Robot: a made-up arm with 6 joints.
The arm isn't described. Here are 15 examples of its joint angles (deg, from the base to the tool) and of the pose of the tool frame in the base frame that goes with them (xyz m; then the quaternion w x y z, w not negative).
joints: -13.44 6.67 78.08 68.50 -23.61 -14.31
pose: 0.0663 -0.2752 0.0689 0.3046 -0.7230 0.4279 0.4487
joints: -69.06 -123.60 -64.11 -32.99 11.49 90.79
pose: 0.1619 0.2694 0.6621 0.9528 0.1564 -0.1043 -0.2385
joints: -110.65 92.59 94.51 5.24 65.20 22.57
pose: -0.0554 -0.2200 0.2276 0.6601 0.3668 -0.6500 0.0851
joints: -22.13 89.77 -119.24 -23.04 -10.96 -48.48
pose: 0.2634 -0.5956 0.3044 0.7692 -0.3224 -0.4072 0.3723
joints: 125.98 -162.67 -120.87 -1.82 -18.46 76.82
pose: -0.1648 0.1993 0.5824 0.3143 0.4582 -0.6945 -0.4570
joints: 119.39 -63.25 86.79 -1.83 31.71 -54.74
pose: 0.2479 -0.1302 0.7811 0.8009 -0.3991 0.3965 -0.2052
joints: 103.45 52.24 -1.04 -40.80 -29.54 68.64
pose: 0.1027 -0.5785 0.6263 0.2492 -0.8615 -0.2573 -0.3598
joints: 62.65 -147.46 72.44 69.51 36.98 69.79
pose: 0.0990 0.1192 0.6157 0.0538 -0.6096 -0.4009 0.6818
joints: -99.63 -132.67 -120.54 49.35 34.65 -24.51
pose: 0.1961 0.4038 0.5648 0.1637 -0.0579 -0.8285 0.5324
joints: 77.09 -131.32 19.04 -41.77 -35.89 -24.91
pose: 0.0735 0.1952 0.6359 0.6009 0.5553 -0.1084 0.5646
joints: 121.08 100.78 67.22 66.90 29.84 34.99
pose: -0.2014 -0.2966 0.5039 0.3852 0.2724 0.7662 -0.4363
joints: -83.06 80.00 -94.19 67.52 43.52 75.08
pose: 0.0328 -0.5210 0.0692 0.1795 -0.8300 -0.0959 0.5192
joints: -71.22 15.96 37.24 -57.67 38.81 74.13
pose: -0.2791 -0.1761 0.2673 0.3608 0.5664 0.4531 0.5863
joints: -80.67 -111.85 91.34 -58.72 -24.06 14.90
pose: 0.0349 0.2395 0.5275 0.1897 -0.8257 -0.4839 -0.2193
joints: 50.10 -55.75 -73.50 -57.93 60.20 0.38
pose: 0.5256 0.1259 0.1908 0.7626 -0.1879 -0.5370 0.3080
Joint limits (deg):
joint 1: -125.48..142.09
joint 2: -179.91..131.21
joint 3: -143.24..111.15
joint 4: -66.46..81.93
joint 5: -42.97..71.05
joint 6: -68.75..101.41
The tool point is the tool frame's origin. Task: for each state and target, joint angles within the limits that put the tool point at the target. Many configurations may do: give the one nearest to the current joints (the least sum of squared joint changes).
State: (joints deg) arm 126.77 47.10 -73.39 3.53 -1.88 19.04
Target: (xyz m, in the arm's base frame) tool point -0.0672 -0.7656 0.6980
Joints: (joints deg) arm 129.02 50.34 -98.42 1.16 48.04 -17.73
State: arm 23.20 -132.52 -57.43 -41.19 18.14 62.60
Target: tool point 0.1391 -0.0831 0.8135
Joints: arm -8.61 -173.07 -33.74 -57.45 -0.09 74.07
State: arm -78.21 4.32 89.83 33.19 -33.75 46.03
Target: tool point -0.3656 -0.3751 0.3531
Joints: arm -116.69 37.41 75.95 42.50 -42.33 50.30
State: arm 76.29 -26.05 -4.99 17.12 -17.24 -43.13
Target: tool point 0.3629 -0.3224 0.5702
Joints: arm 99.96 -15.25 46.95 6.24 27.29 -52.82
